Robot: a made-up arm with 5 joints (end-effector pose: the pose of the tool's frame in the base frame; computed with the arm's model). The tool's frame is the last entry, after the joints. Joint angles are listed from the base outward.
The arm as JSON. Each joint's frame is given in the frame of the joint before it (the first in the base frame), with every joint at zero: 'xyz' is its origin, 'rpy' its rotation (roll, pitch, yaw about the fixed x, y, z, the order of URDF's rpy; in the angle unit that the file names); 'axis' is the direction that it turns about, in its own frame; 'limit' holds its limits. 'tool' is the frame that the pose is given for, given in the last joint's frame.
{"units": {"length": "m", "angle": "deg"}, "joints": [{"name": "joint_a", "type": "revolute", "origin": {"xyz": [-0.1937, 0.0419, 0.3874], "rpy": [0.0, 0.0, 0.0]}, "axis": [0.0, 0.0, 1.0], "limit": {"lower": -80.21, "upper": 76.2}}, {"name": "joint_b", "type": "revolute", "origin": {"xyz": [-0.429, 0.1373, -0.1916], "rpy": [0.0, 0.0, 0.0]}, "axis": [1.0, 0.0, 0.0], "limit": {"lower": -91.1, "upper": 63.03}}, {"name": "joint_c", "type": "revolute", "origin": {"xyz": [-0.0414, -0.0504, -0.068], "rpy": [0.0, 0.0, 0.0]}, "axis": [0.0, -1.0, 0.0], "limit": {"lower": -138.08, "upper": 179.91}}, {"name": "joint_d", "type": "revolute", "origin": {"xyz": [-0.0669, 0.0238, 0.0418], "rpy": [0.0, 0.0, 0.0]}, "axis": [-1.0, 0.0, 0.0], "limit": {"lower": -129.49, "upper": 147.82}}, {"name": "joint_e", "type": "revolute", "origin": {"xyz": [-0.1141, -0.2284, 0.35], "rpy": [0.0, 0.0, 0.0]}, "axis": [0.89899, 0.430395, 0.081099], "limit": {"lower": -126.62, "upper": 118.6}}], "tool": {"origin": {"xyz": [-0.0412, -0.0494, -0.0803], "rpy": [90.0, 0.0, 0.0]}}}
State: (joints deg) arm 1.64 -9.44 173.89 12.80 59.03
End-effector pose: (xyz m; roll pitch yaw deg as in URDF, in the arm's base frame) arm -0.4446 -0.0678 -0.2280 -35.01 -26.18 165.28
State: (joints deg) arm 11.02 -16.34 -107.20 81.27 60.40
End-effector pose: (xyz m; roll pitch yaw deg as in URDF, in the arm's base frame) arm -0.3813 0.3899 0.2215 -72.11 41.00 -127.72
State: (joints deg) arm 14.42 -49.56 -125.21 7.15 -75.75
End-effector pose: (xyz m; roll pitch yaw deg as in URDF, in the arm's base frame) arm -0.1487 -0.1287 0.3338 -82.29 55.51 -89.07
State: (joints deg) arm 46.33 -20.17 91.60 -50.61 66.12
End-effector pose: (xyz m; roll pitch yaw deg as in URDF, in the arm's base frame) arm -0.3213 -0.5729 0.0166 108.39 -42.14 139.25
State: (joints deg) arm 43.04 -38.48 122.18 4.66 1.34
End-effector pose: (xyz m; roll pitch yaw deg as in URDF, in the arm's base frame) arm -0.4163 -0.6473 0.0305 -36.81 -41.76 177.66
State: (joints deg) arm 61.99 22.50 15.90 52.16 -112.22
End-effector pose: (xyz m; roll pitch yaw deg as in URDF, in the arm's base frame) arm -0.6512 -0.6496 0.5876 -60.45 -23.27 100.11
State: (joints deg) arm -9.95 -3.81 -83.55 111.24 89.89
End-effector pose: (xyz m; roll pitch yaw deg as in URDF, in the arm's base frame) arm -0.5033 0.5919 0.3844 -46.16 53.37 -120.89
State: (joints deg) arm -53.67 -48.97 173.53 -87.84 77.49
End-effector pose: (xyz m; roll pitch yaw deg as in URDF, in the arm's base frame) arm -0.3486 0.1649 0.4767 119.04 27.51 123.50
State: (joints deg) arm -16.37 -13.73 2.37 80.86 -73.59
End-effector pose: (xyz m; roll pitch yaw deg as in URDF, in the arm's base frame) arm -0.7238 0.6952 0.4675 -70.16 11.63 11.39
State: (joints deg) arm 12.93 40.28 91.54 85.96 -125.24
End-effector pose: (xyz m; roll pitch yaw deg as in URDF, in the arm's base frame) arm -1.1429 0.4478 0.1988 -96.94 -60.23 4.20
